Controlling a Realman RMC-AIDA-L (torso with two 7-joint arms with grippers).
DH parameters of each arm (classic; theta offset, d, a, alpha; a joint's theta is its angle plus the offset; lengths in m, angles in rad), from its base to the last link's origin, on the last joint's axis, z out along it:
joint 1: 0 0.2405 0 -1.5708
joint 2: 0 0 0 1.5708
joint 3: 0 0.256 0 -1.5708
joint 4: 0 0 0 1.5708
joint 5: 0 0.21 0 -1.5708
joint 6: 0 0 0 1.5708
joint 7: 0 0.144 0 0
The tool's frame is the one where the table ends.
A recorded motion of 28 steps. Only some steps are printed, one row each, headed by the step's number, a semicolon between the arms.
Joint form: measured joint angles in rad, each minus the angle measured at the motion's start. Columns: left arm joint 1, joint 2, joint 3, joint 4, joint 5, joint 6, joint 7; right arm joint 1, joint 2, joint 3, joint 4, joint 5, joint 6, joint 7.
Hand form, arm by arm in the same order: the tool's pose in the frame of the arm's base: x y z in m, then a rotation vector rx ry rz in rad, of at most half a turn. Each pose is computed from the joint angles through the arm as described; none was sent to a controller.
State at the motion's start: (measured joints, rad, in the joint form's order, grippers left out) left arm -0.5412 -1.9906 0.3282 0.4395 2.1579 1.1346 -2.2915; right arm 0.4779 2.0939 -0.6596 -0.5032 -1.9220 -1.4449 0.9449
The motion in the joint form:
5: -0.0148 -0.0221 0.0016 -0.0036 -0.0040 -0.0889 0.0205; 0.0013 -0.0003 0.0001 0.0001 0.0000 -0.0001 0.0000
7: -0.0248 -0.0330 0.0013 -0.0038 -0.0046 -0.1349 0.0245; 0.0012 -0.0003 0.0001 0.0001 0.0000 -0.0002 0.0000
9: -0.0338 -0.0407 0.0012 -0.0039 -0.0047 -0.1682 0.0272; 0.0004 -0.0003 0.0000 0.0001 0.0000 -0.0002 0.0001
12: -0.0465 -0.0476 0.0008 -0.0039 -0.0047 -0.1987 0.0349; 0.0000 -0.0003 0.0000 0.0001 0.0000 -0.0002 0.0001
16: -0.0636 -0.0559 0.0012 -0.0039 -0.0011 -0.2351 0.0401; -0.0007 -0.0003 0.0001 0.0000 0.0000 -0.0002 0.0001
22: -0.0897 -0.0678 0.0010 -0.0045 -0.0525 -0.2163 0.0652; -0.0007 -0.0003 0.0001 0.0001 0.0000 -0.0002 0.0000
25: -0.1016 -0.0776 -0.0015 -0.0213 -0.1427 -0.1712 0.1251; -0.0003 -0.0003 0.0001 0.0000 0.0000 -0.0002 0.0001
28: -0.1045 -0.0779 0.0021 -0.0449 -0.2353 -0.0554 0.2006; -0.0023 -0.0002 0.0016 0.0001 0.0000 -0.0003 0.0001
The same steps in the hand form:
5: -0.3609 0.3618 0.0275 -1.5633 -1.9286 -0.8229; 0.2879 0.3152 -0.0243 -2.6080 0.3187 0.6589
7: -0.3610 0.3662 0.0246 -1.5379 -1.9129 -0.8105; 0.2879 0.3152 -0.0243 -2.6080 0.3188 0.6590
9: -0.3605 0.3699 0.0226 -1.5216 -1.9004 -0.8018; 0.2882 0.3150 -0.0243 -2.6079 0.3200 0.6587
12: -0.3584 0.3748 0.0209 -1.5154 -1.8814 -0.7935; 0.2883 0.3149 -0.0243 -2.6077 0.3205 0.6585
16: -0.3551 0.3810 0.0186 -1.5097 -1.8609 -0.7812; 0.2885 0.3147 -0.0243 -2.6074 0.3213 0.6583
22: -0.3377 0.3911 0.0151 -1.5453 -1.8427 -0.8537; 0.2885 0.3147 -0.0243 -2.6074 0.3213 0.6583
25: -0.3210 0.3956 0.0111 -1.5867 -1.8210 -0.9641; 0.2884 0.3148 -0.0243 -2.6075 0.3208 0.6584
28: -0.3000 0.3942 0.0090 -1.6903 -1.7828 -1.1037; 0.2891 0.3143 -0.0242 -2.6055 0.3241 0.6586

